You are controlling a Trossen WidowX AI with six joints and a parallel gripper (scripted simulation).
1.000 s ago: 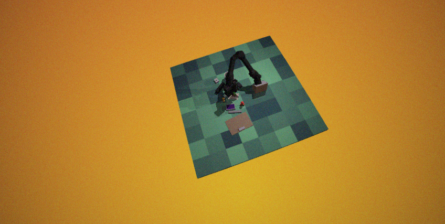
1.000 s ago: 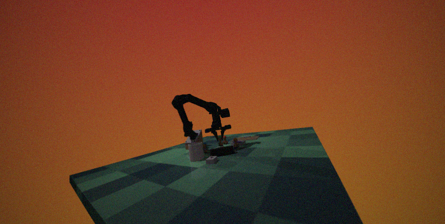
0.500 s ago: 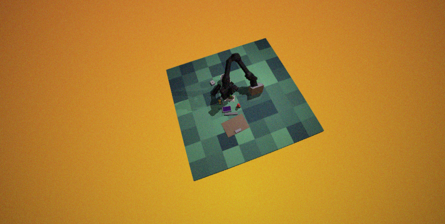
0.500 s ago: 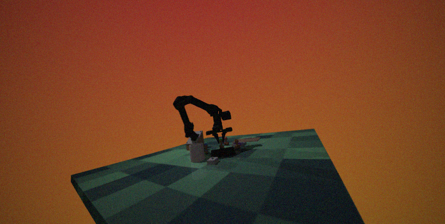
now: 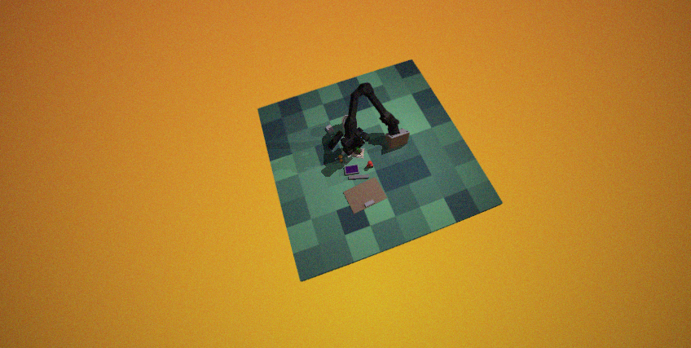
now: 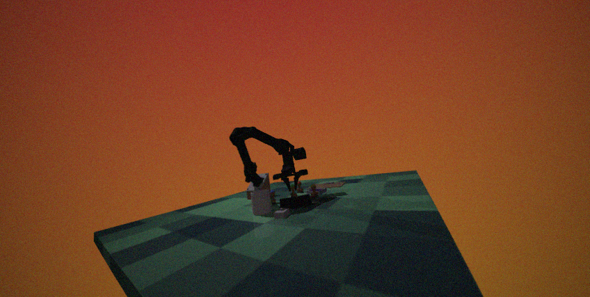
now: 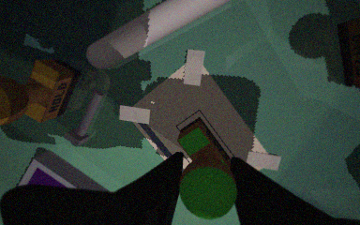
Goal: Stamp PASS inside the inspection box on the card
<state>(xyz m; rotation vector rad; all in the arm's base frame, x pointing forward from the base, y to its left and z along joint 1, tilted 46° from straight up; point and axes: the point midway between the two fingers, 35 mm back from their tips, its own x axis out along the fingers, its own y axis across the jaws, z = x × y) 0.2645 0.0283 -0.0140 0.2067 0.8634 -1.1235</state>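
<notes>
Now: gripper tip 20 mm above the green-knobbed stamp. Also, from my gripper tip: grey peg 90 mm ahead, 50 mm to the left, 30 mm below; white marker 80 mm to the right, 60 mm ahead, 30 mm below; white card 40 mm below.
</notes>
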